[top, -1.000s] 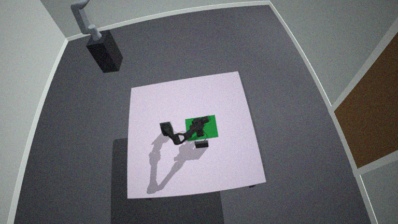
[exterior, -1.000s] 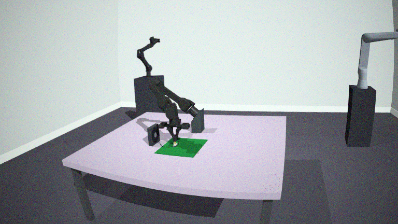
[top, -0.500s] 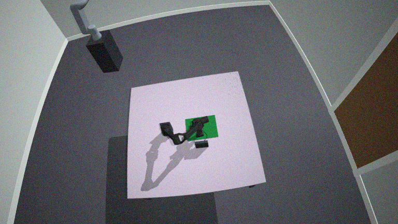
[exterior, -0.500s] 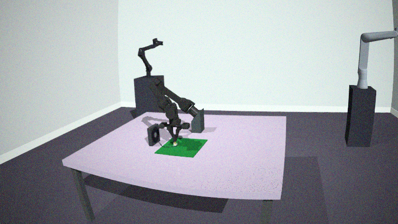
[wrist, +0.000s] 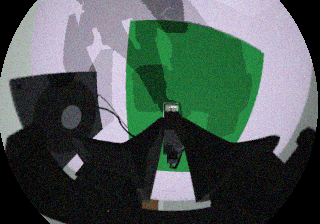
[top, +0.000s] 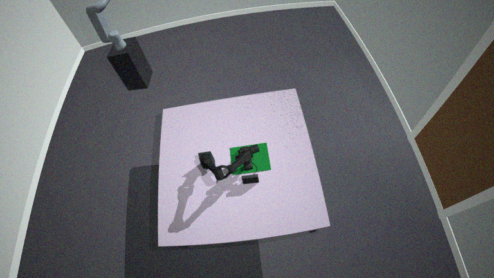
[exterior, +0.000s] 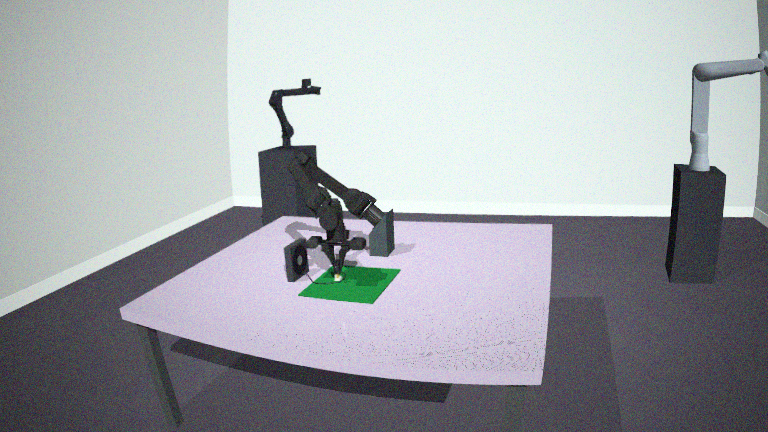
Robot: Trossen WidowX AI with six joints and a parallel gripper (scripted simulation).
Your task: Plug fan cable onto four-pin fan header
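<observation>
Now: gripper tip 4 cm above the four-pin header and 1 cm short of it. The rest, counted from my gripper tip: green board (5 cm to the left, 5 cm below, 2 cm ahead); dark plug (1 cm ahead, 1 cm above); black fan (14 cm to the right, 2 cm ahead, 2 cm above).
</observation>
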